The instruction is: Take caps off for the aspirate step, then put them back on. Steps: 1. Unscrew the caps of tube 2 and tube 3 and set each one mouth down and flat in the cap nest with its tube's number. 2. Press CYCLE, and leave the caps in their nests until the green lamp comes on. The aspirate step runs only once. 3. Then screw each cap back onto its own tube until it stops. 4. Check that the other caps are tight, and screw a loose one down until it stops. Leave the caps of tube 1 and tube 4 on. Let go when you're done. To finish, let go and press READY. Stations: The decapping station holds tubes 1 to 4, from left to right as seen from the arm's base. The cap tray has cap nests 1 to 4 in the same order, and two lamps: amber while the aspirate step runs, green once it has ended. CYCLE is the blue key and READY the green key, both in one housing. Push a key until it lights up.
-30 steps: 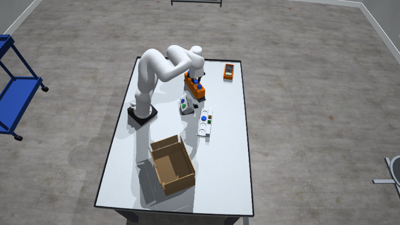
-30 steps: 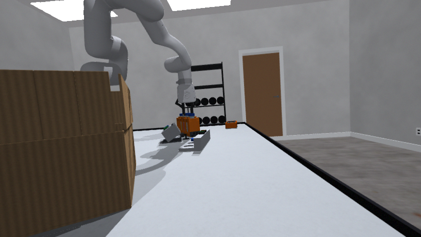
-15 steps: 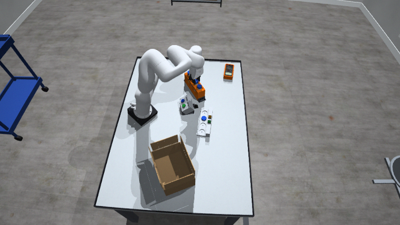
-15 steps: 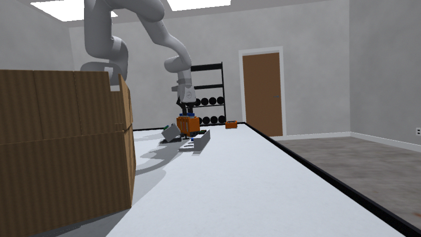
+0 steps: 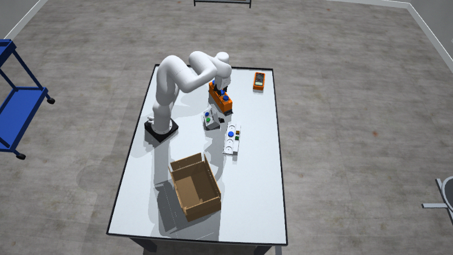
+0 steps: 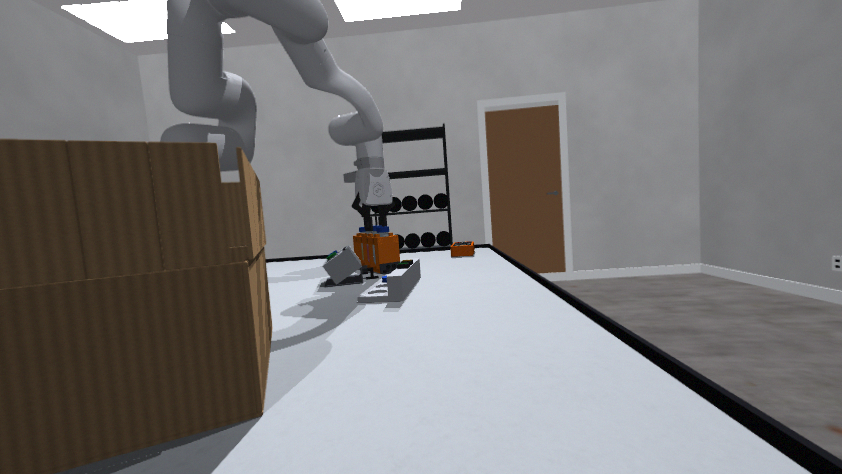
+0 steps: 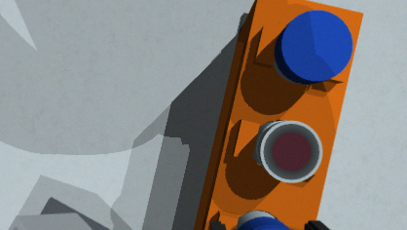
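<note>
Now: hand 90 mm short of the blue cap, 240 mm to the left of it and 120 mm above it. From my hand the other things lie so: green key: 60 mm behind, 190 mm to the right, 60 mm below; blue key: 80 mm behind, 150 mm to the right, 60 mm below; grey key housing: 50 mm behind, 170 mm to the right, 80 mm below.
</note>
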